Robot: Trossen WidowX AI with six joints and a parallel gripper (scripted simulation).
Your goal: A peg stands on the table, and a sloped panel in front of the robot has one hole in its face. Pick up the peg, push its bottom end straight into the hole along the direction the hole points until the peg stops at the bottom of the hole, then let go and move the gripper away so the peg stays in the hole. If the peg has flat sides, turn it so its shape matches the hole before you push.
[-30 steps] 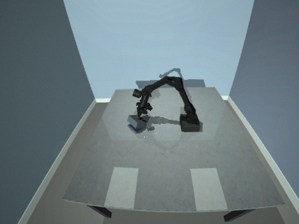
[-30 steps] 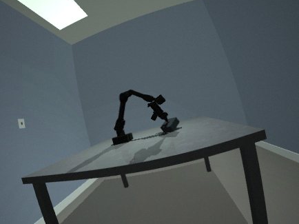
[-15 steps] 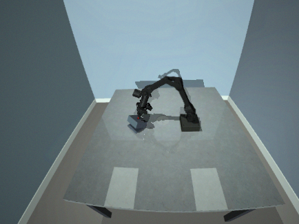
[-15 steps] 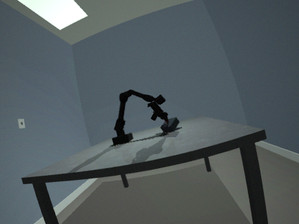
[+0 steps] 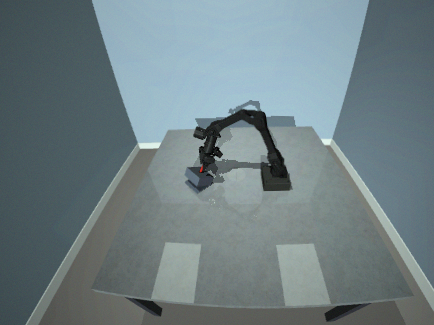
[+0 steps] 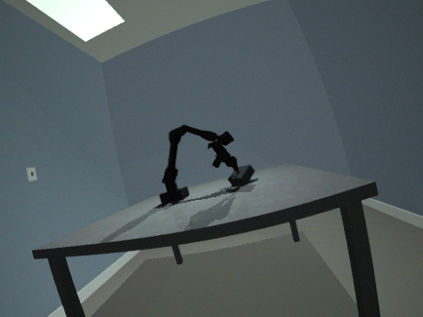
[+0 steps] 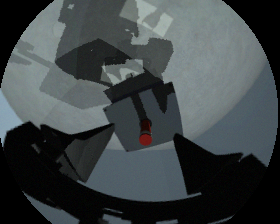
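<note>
Right now the thin red peg is right at my gripper tip. Also, from my gripper tip: dark sloped panel 30 mm ahead, 20 mm to the left, 50 mm below.
</note>
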